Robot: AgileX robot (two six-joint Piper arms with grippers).
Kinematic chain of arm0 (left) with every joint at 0, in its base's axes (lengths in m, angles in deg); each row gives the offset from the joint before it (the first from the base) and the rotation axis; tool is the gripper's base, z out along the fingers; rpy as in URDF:
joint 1: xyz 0 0 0.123 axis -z
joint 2: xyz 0 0 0 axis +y
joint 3: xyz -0.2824 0 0.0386 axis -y
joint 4: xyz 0.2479 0 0.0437 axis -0.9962 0 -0.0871
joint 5: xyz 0 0 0 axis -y
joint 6: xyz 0.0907 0 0.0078 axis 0.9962 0 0.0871
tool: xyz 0 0 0 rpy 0 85 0
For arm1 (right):
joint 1: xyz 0 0 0.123 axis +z
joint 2: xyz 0 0 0 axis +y
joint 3: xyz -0.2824 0 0.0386 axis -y
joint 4: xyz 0.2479 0 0.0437 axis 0.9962 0 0.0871
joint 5: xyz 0 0 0 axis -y
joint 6: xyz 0.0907 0 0.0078 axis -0.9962 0 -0.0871
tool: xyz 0 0 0 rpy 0 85 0
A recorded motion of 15 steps. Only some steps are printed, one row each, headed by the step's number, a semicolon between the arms.
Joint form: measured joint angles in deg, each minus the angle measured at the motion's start. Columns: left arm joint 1, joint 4, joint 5, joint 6, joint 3, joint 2; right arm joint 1, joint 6, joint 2, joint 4, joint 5, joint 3.
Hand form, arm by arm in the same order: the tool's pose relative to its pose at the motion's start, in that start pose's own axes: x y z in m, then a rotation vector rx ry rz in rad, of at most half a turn. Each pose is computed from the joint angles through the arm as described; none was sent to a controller.
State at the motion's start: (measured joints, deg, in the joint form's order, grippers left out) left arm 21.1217 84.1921 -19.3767 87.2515 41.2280 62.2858; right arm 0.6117 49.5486 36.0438 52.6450 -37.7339 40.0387
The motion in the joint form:
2: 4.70 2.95 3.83 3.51 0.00 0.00; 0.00 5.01 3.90 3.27 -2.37 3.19
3: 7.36 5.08 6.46 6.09 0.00 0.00; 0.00 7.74 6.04 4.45 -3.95 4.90
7: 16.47 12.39 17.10 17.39 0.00 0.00; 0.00 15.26 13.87 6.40 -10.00 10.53
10: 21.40 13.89 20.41 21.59 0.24 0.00; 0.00 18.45 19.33 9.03 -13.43 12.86
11: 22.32 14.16 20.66 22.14 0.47 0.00; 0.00 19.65 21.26 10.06 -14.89 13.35
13: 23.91 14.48 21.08 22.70 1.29 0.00; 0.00 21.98 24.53 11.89 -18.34 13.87
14: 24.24 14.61 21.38 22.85 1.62 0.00; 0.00 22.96 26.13 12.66 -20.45 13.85
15: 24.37 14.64 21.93 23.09 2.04 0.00; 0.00 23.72 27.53 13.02 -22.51 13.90
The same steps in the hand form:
2: -0.0018 -0.0129 0.0036 0.0120 -0.0141 0.0356; -0.0130 -0.0012 0.0096 -0.0556 0.0078 -0.0367
3: -0.0027 -0.0195 0.0052 0.0104 -0.0215 0.0574; -0.0190 -0.0021 0.0152 -0.0866 0.0181 -0.0648
7: -0.0027 -0.0401 0.0085 -0.0240 -0.0212 0.1706; -0.0339 -0.0080 0.0382 -0.1960 0.0783 -0.1504
10: -0.0028 -0.0553 0.0087 0.0010 -0.0192 0.2416; -0.0364 -0.0138 0.0579 -0.2742 0.1165 -0.1401
11: -0.0040 -0.0588 0.0085 0.0118 -0.0233 0.2509; -0.0352 -0.0156 0.0652 -0.3076 0.1331 -0.1324
13: -0.0084 -0.0650 0.0077 0.0303 -0.0380 0.2622; -0.0307 -0.0176 0.0772 -0.3818 0.1668 -0.1187
14: -0.0102 -0.0660 0.0075 0.0303 -0.0430 0.2637; -0.0266 -0.0181 0.0829 -0.4253 0.1892 -0.1069
15: -0.0126 -0.0659 0.0072 0.0225 -0.0485 0.2674; -0.0229 -0.0184 0.0874 -0.4655 0.2120 -0.0989

